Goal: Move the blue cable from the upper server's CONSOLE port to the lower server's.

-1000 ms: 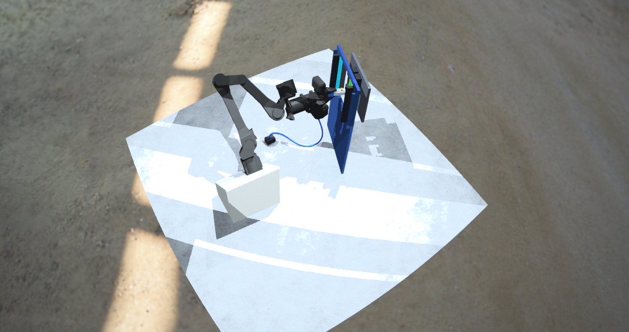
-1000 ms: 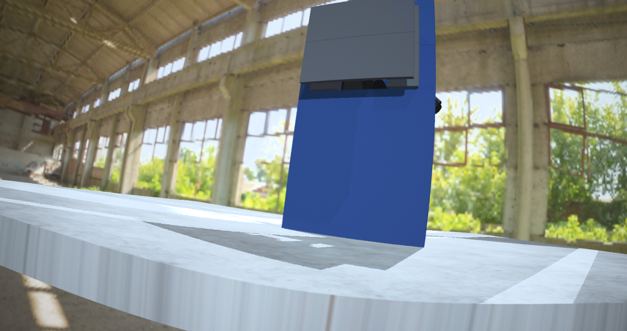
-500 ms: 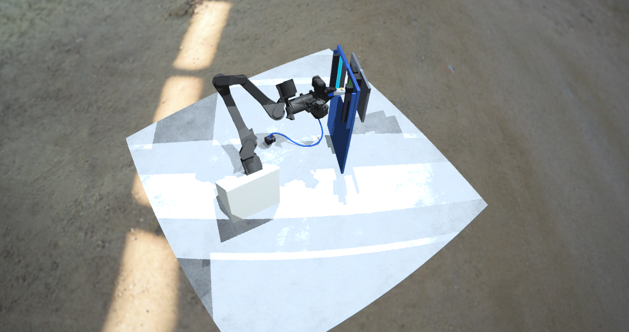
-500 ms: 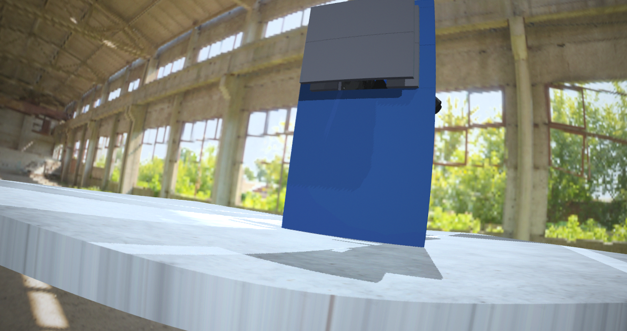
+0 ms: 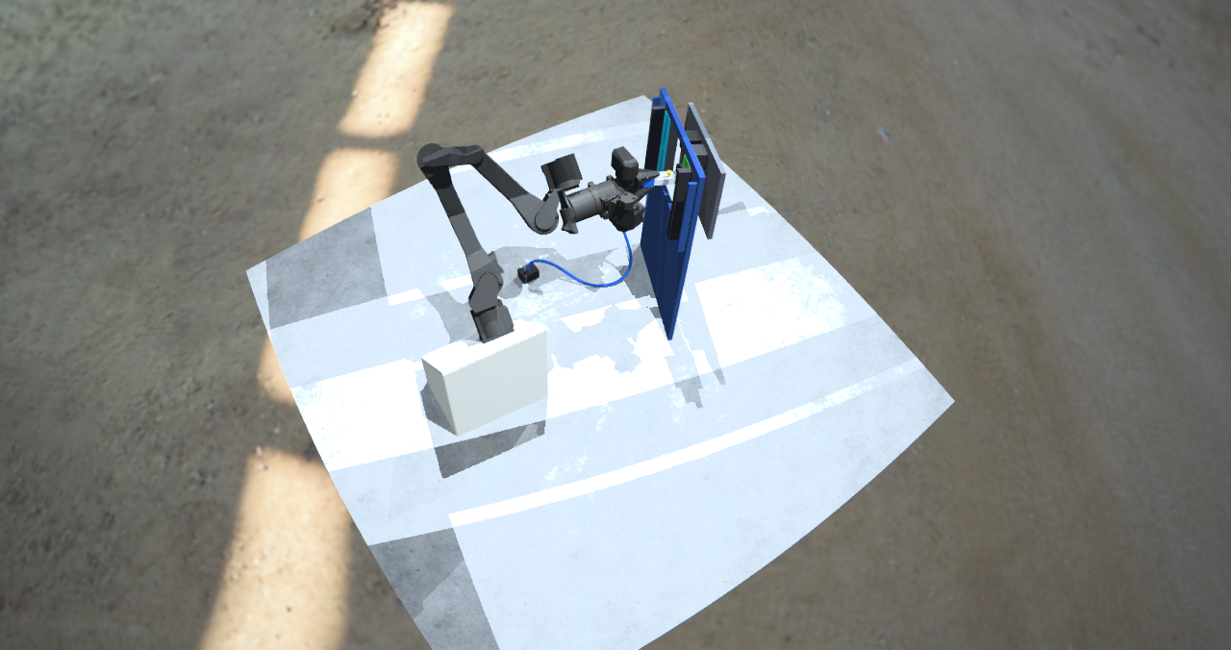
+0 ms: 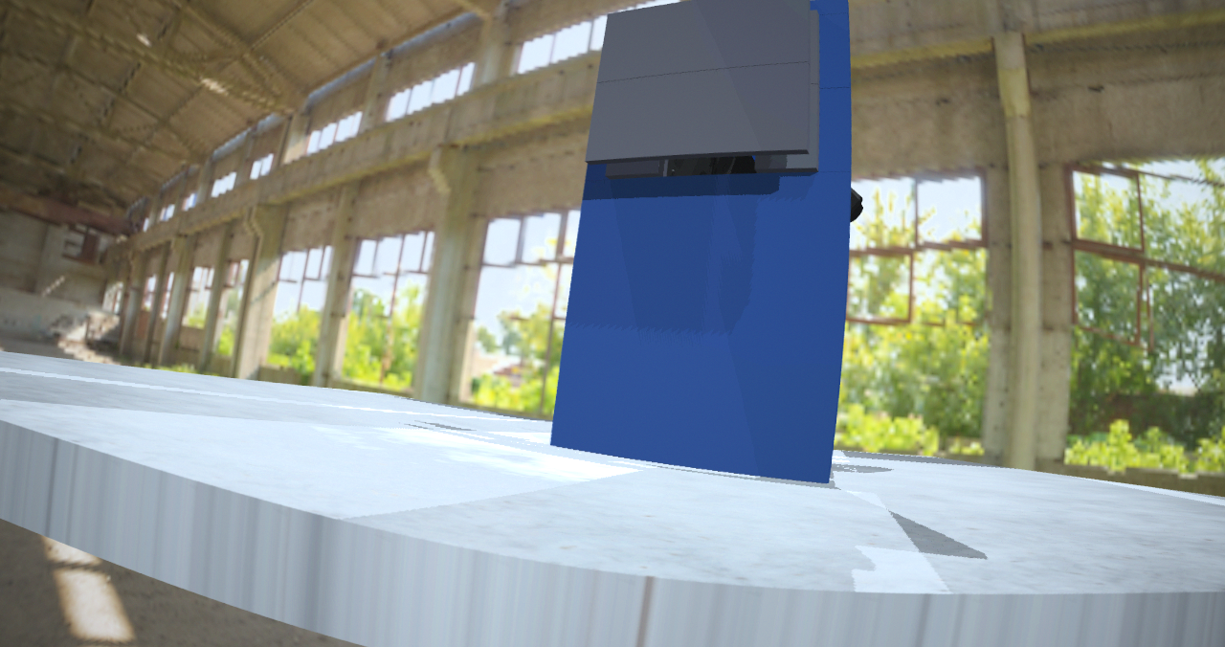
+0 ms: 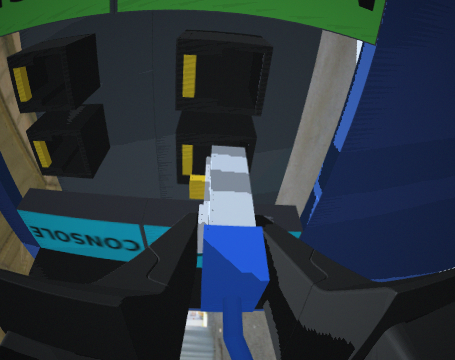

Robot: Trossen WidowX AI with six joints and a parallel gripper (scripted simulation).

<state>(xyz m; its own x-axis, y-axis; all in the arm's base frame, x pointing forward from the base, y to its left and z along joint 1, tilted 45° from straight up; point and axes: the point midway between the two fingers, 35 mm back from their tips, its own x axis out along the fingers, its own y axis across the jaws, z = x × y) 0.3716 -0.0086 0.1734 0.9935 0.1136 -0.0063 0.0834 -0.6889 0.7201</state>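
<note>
Right now the blue cable plug is right at my gripper tip. Also, from my gripper tip: black block: 310 mm below, 230 mm behind, 120 mm to the left.
</note>
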